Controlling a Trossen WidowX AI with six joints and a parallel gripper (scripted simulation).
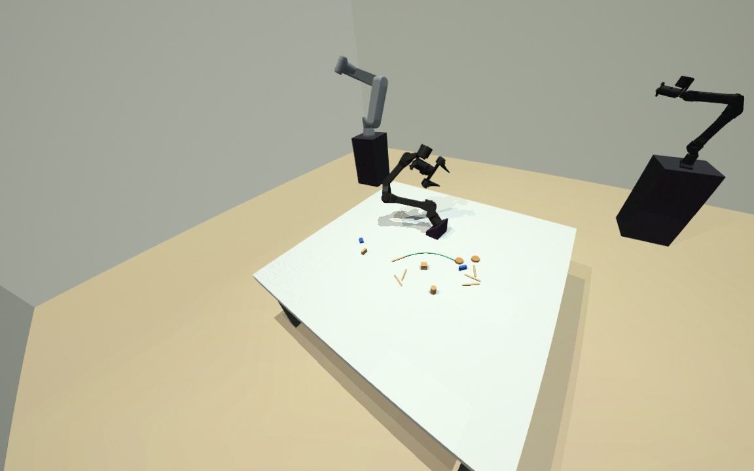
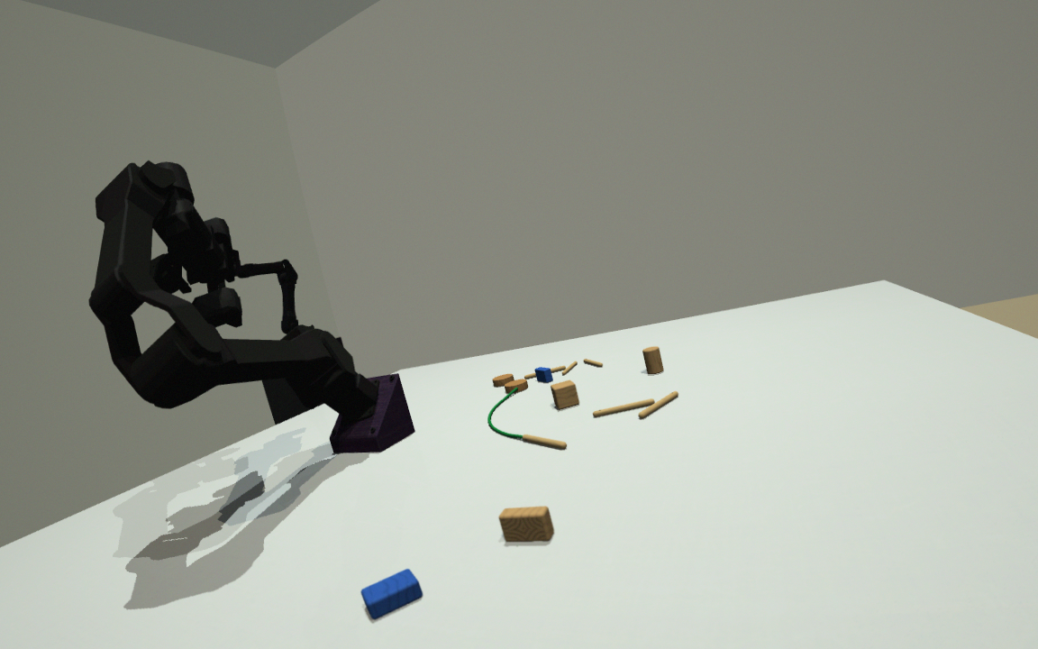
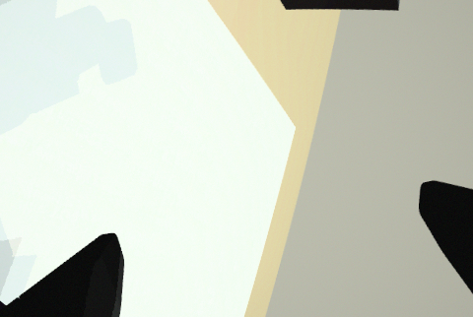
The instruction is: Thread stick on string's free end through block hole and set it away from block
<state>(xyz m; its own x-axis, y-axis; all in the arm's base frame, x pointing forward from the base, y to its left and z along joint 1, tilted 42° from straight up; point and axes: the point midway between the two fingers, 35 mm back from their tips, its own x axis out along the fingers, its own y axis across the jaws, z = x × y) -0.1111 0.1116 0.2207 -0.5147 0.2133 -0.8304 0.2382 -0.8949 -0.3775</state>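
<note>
Right now the small wooden cube is 46 cm ahead of my gripper tip, 8 cm to the left of it and 25 cm below it. The rest, counted from my gripper tip: wooden cylinder (58 cm ahead, 18 cm to the left, 24 cm below); then thin wooden stick (46 cm ahead, 5 cm to the right, 26 cm below).
</note>
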